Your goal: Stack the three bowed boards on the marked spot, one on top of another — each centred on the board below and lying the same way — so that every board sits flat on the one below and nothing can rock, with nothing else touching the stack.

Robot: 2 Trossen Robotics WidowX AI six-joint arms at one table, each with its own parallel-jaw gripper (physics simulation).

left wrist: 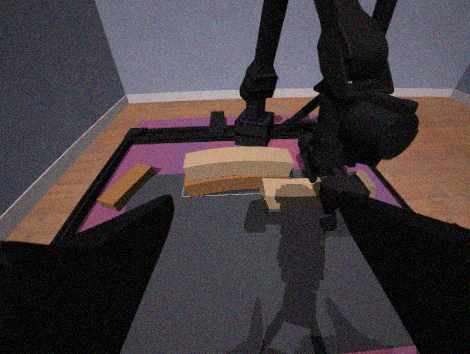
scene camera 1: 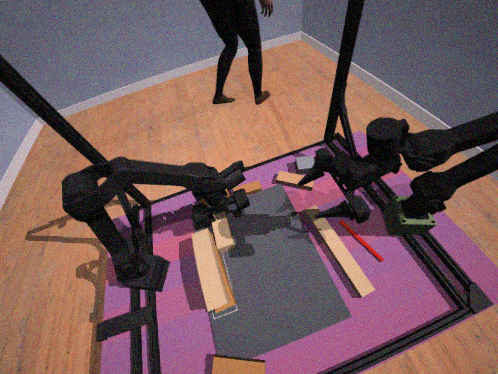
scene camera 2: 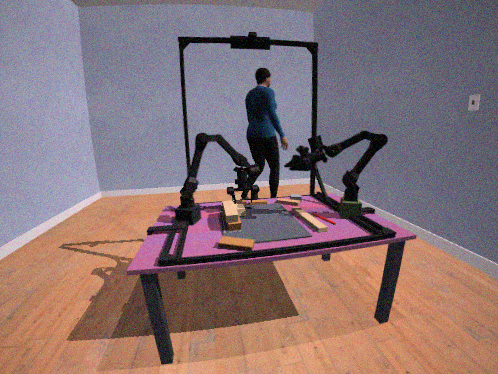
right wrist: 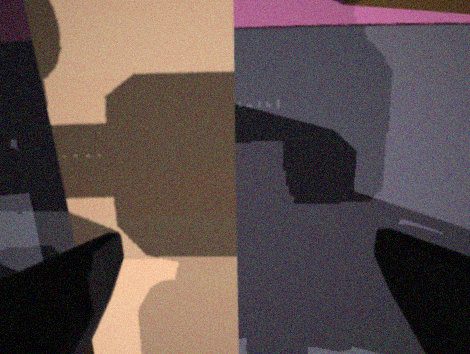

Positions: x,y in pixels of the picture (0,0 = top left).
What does my left gripper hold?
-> Nothing.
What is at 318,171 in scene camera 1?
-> My left gripper.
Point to a long pale plank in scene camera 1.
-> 359,281
